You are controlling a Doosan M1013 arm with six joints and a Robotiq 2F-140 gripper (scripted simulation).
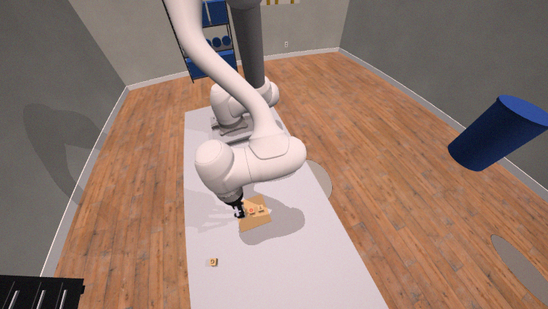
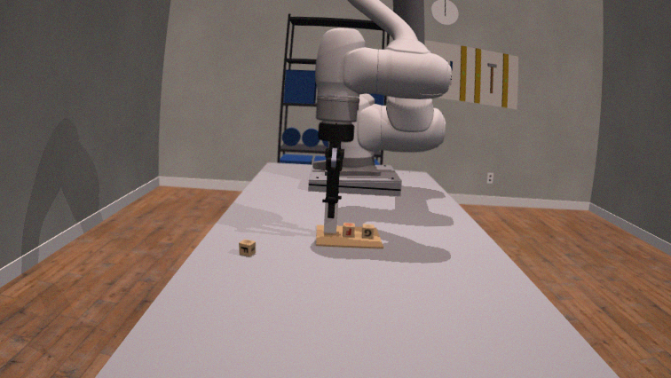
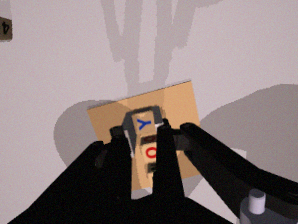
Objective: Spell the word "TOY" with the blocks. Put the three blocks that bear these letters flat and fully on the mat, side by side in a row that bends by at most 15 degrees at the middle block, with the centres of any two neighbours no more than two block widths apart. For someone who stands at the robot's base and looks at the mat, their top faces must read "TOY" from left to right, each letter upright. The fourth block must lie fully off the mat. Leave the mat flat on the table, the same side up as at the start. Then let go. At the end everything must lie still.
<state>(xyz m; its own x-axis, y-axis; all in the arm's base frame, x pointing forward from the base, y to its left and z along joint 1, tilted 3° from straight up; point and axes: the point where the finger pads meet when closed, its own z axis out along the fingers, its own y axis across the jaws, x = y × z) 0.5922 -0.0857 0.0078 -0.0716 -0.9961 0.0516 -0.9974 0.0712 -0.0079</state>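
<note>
Now: hand 40 mm to the right of the tan mat and 40 mm above it. Also, from my hand: T block (10 mm ahead, 80 mm to the left, 30 mm below).
</note>
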